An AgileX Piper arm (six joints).
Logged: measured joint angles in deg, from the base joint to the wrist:
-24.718 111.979 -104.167 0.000 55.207 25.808
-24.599 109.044 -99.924 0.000 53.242 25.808
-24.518 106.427 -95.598 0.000 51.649 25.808
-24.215 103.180 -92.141 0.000 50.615 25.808
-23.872 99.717 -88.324 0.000 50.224 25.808
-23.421 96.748 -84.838 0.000 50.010 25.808
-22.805 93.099 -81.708 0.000 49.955 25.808
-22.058 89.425 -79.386 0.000 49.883 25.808
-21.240 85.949 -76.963 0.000 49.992 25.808
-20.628 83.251 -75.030 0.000 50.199 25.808
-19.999 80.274 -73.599 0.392 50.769 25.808
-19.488 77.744 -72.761 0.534 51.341 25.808
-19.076 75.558 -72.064 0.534 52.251 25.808
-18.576 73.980 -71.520 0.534 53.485 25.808
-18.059 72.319 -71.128 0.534 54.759 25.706
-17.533 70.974 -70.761 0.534 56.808 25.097
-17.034 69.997 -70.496 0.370 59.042 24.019
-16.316 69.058 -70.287 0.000 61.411 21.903
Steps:
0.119 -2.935 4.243 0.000 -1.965 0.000
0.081 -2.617 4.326 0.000 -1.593 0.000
0.303 -3.247 3.457 0.000 -1.034 0.000
0.343 -3.463 3.817 0.000 -0.391 0.000
0.451 -2.969 3.486 0.000 -0.214 0.000
0.616 -3.649 3.130 0.000 -0.055 0.000
0.747 -3.674 2.322 0.000 -0.072 0.000
0.818 -3.476 2.423 0.000 0.109 0.000
0.612 -2.698 1.933 0.000 0.207 0.000
0.629 -2.977 1.431 0.392 0.570 0.000
0.511 -2.530 0.838 0.142 0.572 0.000
0.412 -2.186 0.697 0.000 0.910 0.000
0.500 -1.578 0.544 0.000 1.234 0.000
0.517 -1.661 0.392 0.000 1.274 -0.102
0.526 -1.345 0.367 0.000 2.049 -0.609
0.499 -0.977 0.265 -0.164 2.234 -1.078
0.718 -0.939 0.209 -0.370 2.369 -2.116

